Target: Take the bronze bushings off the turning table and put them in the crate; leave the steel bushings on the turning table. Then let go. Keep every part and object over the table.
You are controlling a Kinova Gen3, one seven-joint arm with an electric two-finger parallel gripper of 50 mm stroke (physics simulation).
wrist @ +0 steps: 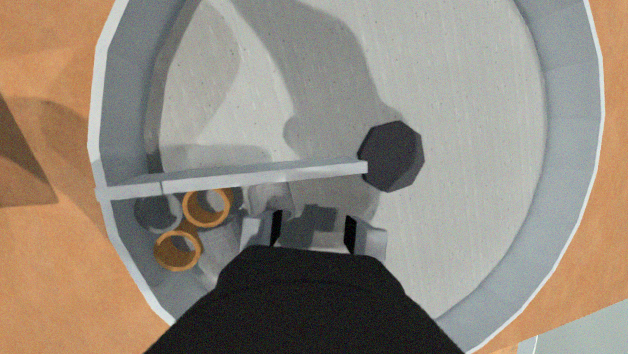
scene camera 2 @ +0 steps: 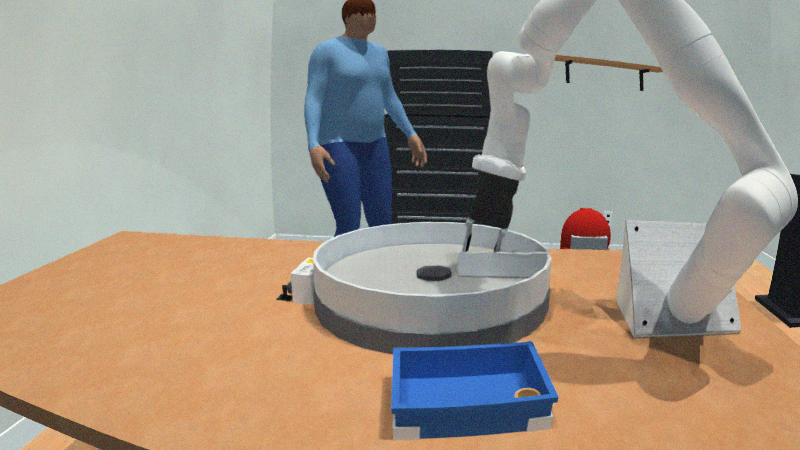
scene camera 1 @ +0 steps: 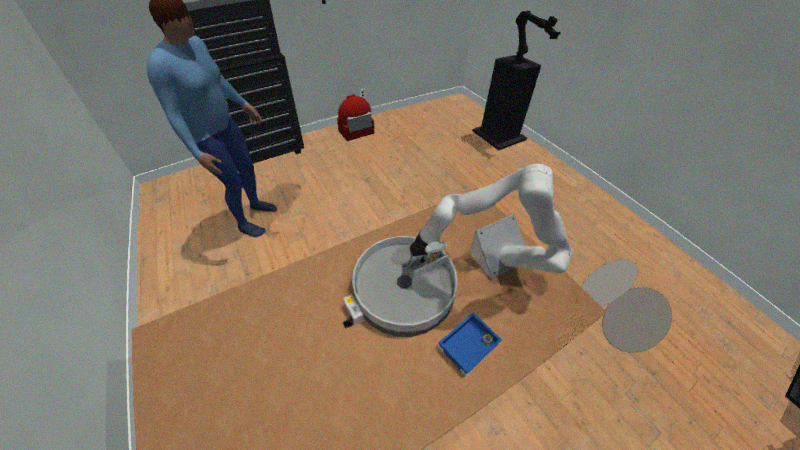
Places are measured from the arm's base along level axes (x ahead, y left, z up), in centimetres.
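Pixels of known places: gripper, between the fingertips: (wrist: 313, 225) (scene camera 1: 415, 263); arm's base, origin of its link: (scene camera 2: 688, 299) (scene camera 1: 507, 255).
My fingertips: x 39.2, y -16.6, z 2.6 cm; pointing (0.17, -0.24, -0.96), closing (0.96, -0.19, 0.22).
Observation:
Ahead of a thing's pixels: the offset from my fingertips to its top centre. "*": to the spot under its first point.
The turning table (scene camera 1: 380, 293) (scene camera 2: 430, 313) (wrist: 475, 100) is a round, walled grey disc. In the wrist view, one bronze bushing {dx -7.5, dy +2.7, dz +0.0 cm} (wrist: 196, 214) stands upright beside the divider. Another bronze bushing {dx -10.1, dy -0.3, dz +0.0 cm} (wrist: 171, 255) stands nearer the wall. A steel bushing {dx -10.7, dy +2.8, dz +0.0 cm} (wrist: 149, 212) stands in shadow in the corner of divider and wall. A pale grey shape {dx -2.9, dy +2.2, dz +1.6 cm} (wrist: 270, 197) by the divider may be another steel bushing, partly hidden. My gripper (scene camera 1: 417, 262) (scene camera 2: 483, 244) (wrist: 313, 225) is open and empty over the turning table, right of the bushings in the wrist view. A bronze bushing {dx -6.7, dy +40.7, dz -4.7 cm} (scene camera 1: 483, 338) (scene camera 2: 526, 391) lies in the blue crate {dx +0.5, dy +38.4, dz -2.7 cm} (scene camera 1: 452, 359) (scene camera 2: 469, 419).
The straight divider {* dx -3.2, dy +5.0, dz -0.1 cm} (scene camera 2: 497, 265) (wrist: 250, 175) runs from the wall to the dark hub {dx +8.1, dy +4.4, dz -1.6 cm} (scene camera 1: 403, 281) (scene camera 2: 433, 273) (wrist: 392, 156), close to my fingers. A small white box {* dx +31.7, dy +4.8, dz -1.8 cm} (scene camera 1: 353, 308) (scene camera 2: 303, 282) sits against the turning table's outside. A person (scene camera 1: 195, 89) (scene camera 2: 352, 95) stands beyond the table.

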